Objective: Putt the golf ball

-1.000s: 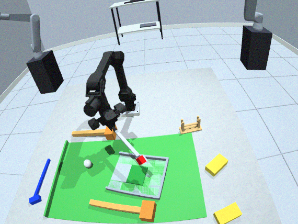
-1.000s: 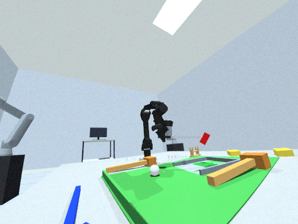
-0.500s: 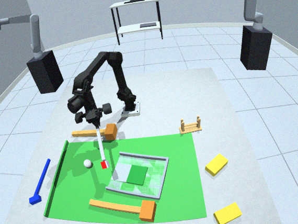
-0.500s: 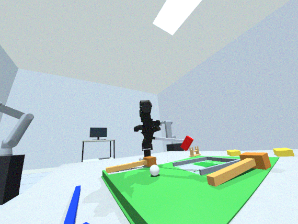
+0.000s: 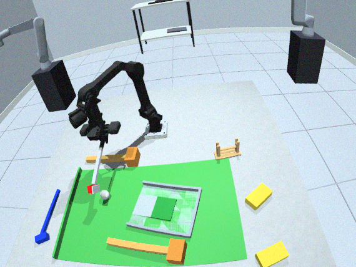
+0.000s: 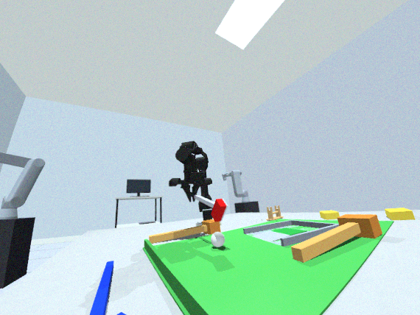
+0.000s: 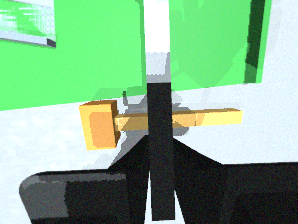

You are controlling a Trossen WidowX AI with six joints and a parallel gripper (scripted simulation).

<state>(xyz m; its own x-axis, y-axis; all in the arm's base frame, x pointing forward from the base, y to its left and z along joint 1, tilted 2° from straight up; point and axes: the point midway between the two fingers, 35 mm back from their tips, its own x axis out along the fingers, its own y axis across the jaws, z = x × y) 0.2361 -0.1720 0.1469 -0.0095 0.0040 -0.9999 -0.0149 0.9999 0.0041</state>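
The red putter is 12 cm ahead of my gripper tip and 1 cm to the left of it. Also, from my gripper tip: blue putter 34 cm ahead, 26 cm to the right, 13 cm below; then white golf ball 20 cm ahead, 1 cm to the left, 12 cm below; then wooden rack 5 cm behind, 53 cm to the left, 11 cm below.
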